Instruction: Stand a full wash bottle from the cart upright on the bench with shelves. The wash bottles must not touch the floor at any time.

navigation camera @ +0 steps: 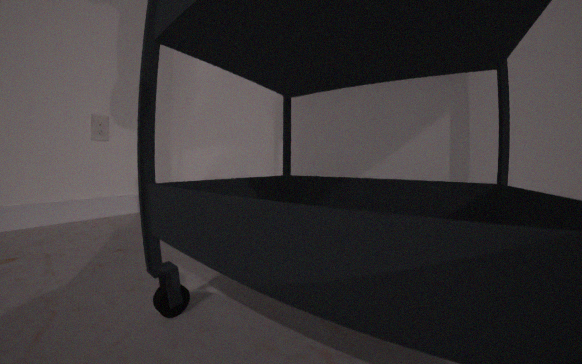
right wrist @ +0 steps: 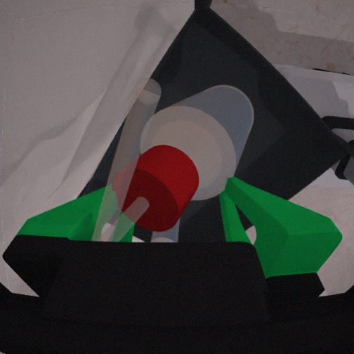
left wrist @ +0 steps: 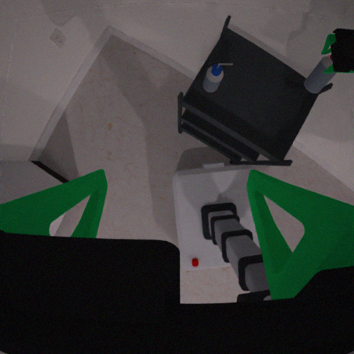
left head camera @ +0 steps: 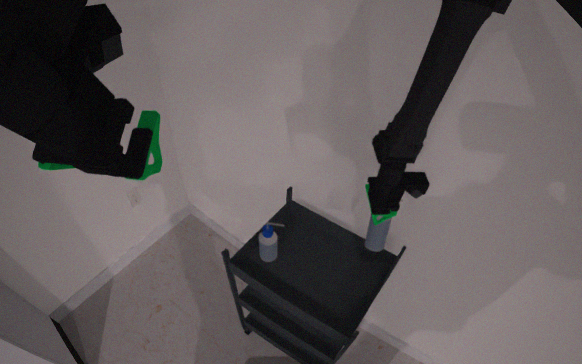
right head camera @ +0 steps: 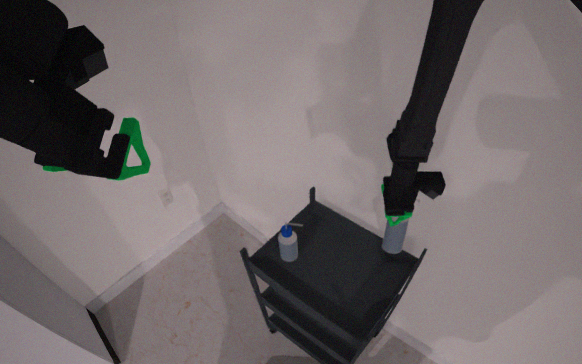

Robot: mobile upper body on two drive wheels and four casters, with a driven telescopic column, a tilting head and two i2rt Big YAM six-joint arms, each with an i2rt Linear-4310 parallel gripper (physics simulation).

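Places are measured from the left arm's base along level axes (x ahead, y left, z up), in centimetres.
Where they show: left gripper, fingertip midpoint: (left head camera: 126, 163) (right head camera: 121, 165); right gripper, fingertip midpoint: (left head camera: 374, 215) (right head camera: 391, 216).
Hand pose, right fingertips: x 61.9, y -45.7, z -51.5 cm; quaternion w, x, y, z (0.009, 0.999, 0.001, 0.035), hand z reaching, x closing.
Note:
After its pixels a point has its place.
A pale wash bottle with a red cap (left head camera: 378, 234) {x 57.4, y -46.6, z -54.0 cm} (right head camera: 395, 237) {x 57.2, y -46.8, z -54.4 cm} (left wrist: 317, 77) (right wrist: 235, 110) is upright or nearly so at the far right corner of the dark cart (left head camera: 325, 265) {x 62.1, y -35.6, z -77.4 cm} (right head camera: 345, 275) {x 58.7, y -35.5, z -77.4 cm} (left wrist: 255, 100) (navigation camera: 146, 125) {x 59.1, y -4.6, z -116.0 cm}. My right gripper (left head camera: 382, 215) {x 61.9, y -45.7, z -51.5 cm} (right head camera: 398, 216) {x 61.9, y -45.7, z -51.5 cm} (right wrist: 178, 179) is shut on it near the top. Its base looks raised off the cart top. A blue-capped wash bottle (left head camera: 268, 247) {x 63.4, y -17.0, z -68.6 cm} (right head camera: 288, 247) {x 63.4, y -17.3, z -68.7 cm} (left wrist: 212, 82) stands upright on the cart's left side. My left gripper (left head camera: 95, 172) (right head camera: 85, 175) (left wrist: 176, 177) is open and empty, left of the cart. I cannot make out the bench with shelves.
Walls meet in a corner behind the cart. A pale block (left head camera: 20, 345) {x 25.4, y 73.0, z -88.1 cm} (right head camera: 40, 335) {x 21.2, y 73.9, z -83.1 cm} with a dark edge is at the lower left in the head views. My white base (left wrist: 187, 215) is close to the cart's near side. The cart has a caster (navigation camera: 171, 297) {x 58.9, y -6.6, z -140.0 cm}.

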